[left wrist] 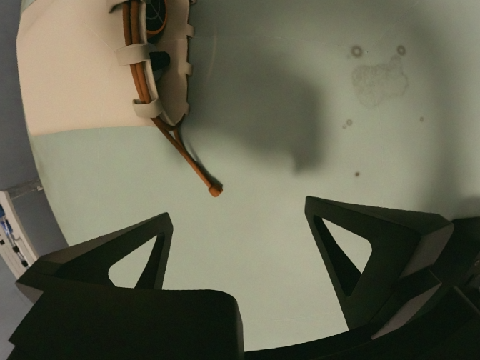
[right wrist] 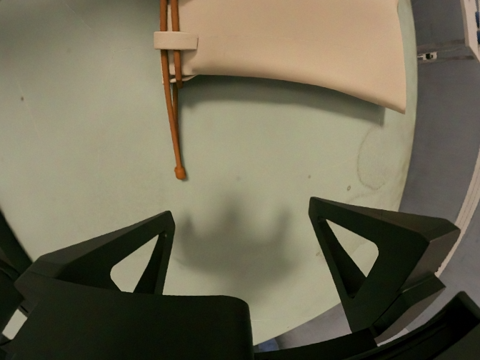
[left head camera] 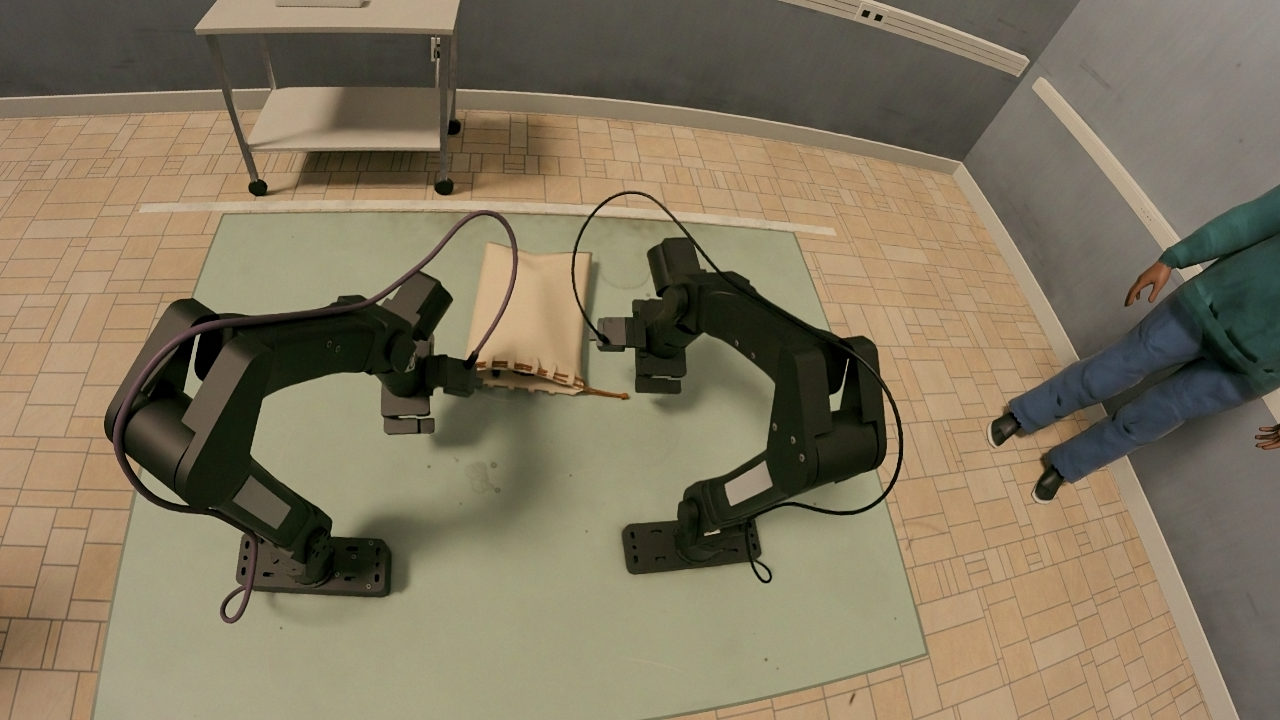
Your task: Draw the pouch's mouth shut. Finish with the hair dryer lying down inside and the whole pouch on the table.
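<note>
The beige pouch lies flat on the table, its mouth facing the arm bases. The mouth gapes, and part of the dark hair dryer, with an orange-rimmed round grille, shows inside it. The right cord end lies on the table beyond the pouch's corner. The left cord end lies out from the other corner; my left arm hides it in the head view. My left gripper is open and empty above that end. My right gripper is open and empty, above and beside the right end.
A wheeled cart stands behind the table. A person stands at the right of the head view. The arm bases sit toward the table's front. A cable arches over each side of the pouch in the head view.
</note>
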